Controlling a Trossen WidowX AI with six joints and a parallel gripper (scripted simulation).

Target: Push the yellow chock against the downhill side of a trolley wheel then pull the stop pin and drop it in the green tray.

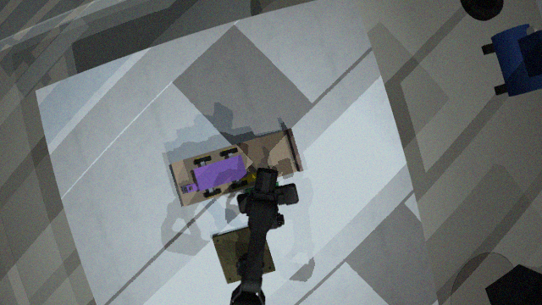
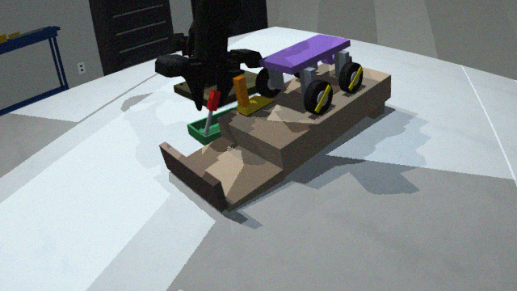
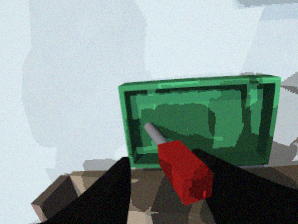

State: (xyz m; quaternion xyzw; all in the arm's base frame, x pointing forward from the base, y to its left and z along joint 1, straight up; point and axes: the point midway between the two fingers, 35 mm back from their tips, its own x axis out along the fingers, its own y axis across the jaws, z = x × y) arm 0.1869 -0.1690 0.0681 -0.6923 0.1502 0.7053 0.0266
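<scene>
The red-headed stop pin is 10 mm below my gripper tip. From my gripper tip the other things lie so: green tray 30 mm to the left, 60 mm below; yellow chock 80 mm ahead, 30 mm to the left, 30 mm above; dark end wall 100 mm ahead, 140 mm to the right, 20 mm below.
</scene>
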